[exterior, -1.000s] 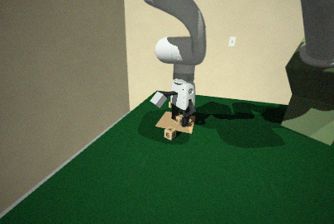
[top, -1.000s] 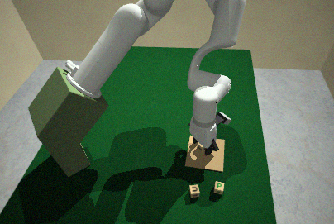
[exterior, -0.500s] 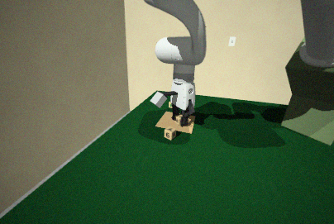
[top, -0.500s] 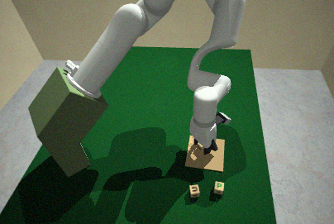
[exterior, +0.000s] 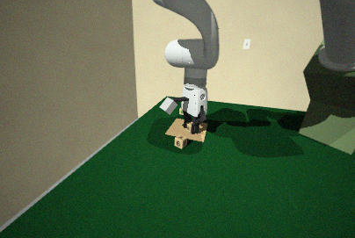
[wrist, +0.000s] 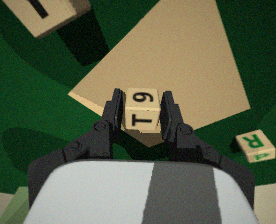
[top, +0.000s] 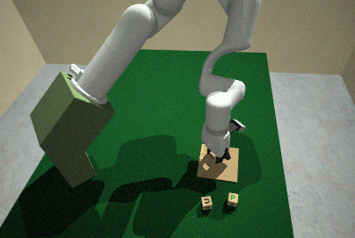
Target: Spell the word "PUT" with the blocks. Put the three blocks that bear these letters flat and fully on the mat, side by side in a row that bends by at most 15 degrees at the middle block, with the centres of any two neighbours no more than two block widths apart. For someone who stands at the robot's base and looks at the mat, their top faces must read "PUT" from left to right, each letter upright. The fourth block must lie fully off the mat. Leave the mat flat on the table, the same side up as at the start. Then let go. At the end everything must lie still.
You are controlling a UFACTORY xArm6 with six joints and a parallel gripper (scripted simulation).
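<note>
Now: hand 20 mm short of the mat, 20 mm above it and 10 mm to the left of it. The rest, counted from my hand: P block: 130 mm to the right, 110 mm ahead, 10 mm below.
</note>
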